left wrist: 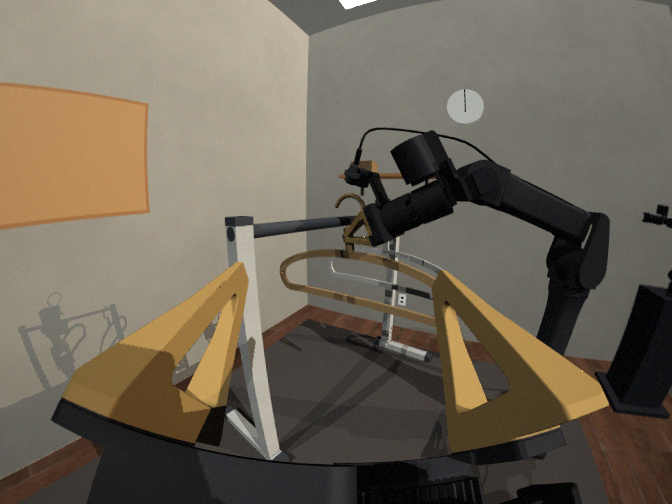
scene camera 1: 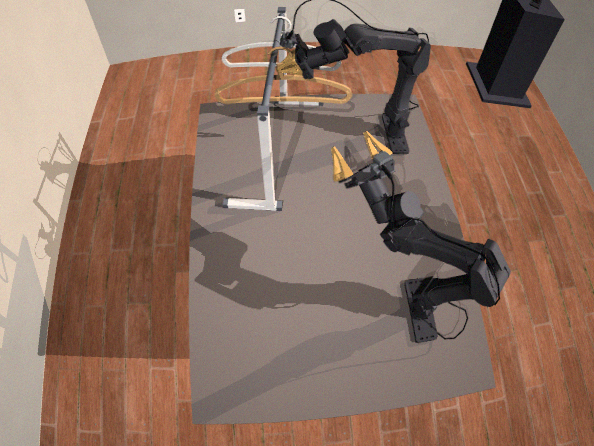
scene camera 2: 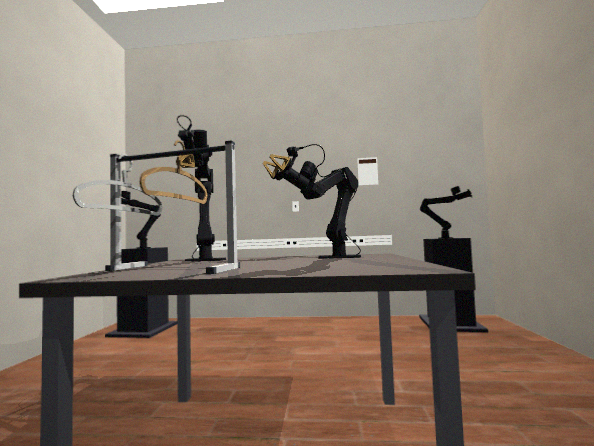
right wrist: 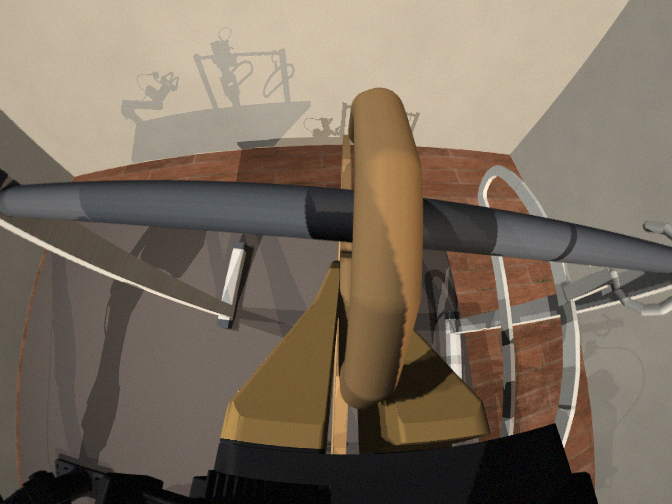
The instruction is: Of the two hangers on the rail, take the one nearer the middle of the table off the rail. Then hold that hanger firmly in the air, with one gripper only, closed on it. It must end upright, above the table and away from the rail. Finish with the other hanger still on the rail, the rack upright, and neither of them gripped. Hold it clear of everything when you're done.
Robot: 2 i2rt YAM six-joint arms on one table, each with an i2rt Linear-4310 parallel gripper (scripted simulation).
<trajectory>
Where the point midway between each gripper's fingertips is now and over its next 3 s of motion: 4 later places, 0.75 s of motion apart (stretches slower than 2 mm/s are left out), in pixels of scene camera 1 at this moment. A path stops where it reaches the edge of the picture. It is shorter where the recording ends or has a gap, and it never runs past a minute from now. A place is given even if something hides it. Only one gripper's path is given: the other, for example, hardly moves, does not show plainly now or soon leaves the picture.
My right gripper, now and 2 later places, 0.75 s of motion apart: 276, 69; 318, 65; 325, 63
</trajectory>
